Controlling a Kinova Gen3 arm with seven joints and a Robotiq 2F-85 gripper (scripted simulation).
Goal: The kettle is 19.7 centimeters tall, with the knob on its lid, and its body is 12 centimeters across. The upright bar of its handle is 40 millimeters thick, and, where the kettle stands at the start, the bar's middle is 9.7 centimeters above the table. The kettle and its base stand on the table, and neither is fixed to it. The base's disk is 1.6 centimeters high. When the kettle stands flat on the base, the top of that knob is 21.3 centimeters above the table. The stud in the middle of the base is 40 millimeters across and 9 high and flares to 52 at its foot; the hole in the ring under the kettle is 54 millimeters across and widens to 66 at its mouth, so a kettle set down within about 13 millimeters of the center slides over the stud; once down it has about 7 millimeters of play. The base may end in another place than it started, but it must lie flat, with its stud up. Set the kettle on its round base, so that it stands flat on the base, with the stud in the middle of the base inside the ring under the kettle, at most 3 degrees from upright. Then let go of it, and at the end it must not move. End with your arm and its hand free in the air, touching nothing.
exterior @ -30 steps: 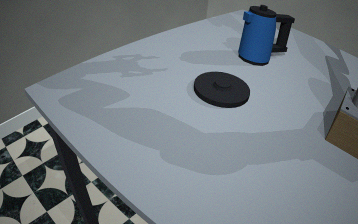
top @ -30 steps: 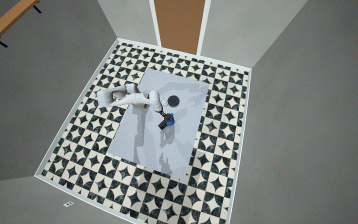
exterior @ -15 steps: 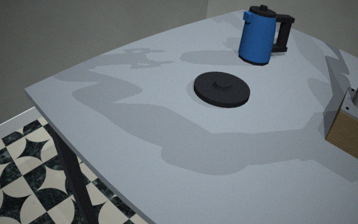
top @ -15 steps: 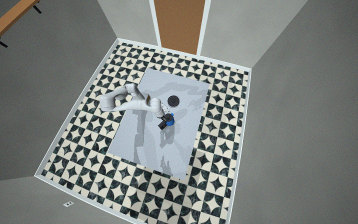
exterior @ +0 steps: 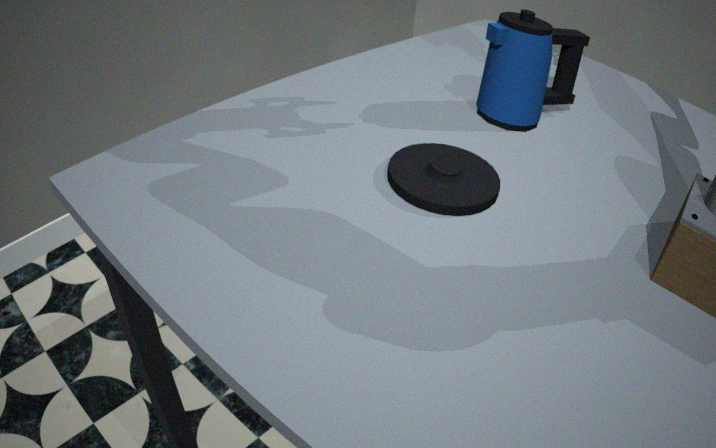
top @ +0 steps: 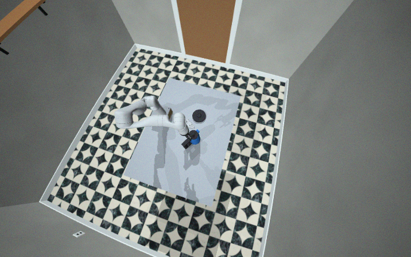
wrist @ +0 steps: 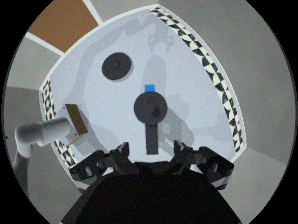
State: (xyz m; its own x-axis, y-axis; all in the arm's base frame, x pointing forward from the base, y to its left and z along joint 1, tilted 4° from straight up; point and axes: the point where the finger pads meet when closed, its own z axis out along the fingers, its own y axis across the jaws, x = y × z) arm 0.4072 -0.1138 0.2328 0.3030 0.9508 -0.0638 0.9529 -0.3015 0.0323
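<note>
Right now my hand is 1 cm short of the blue kettle, 3 cm to the right of it and 21 cm above it. Also, from my hand: round black base: 7 cm behind, 32 cm to the left, 30 cm below.
</note>
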